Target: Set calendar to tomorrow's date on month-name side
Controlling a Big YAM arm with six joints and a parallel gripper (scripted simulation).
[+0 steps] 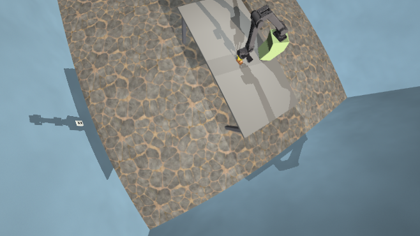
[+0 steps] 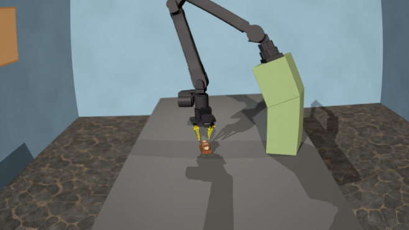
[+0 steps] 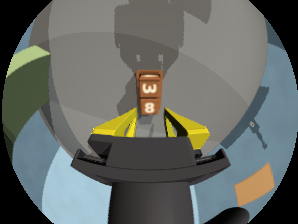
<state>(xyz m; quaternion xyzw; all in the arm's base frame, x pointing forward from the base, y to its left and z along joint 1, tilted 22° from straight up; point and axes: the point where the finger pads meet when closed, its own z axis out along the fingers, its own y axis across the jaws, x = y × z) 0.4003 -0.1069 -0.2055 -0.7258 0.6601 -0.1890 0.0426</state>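
The brown number cube lies 30 mm below my hand. Round my hand: calendar tray (50 mm below, 20 mm to the left).
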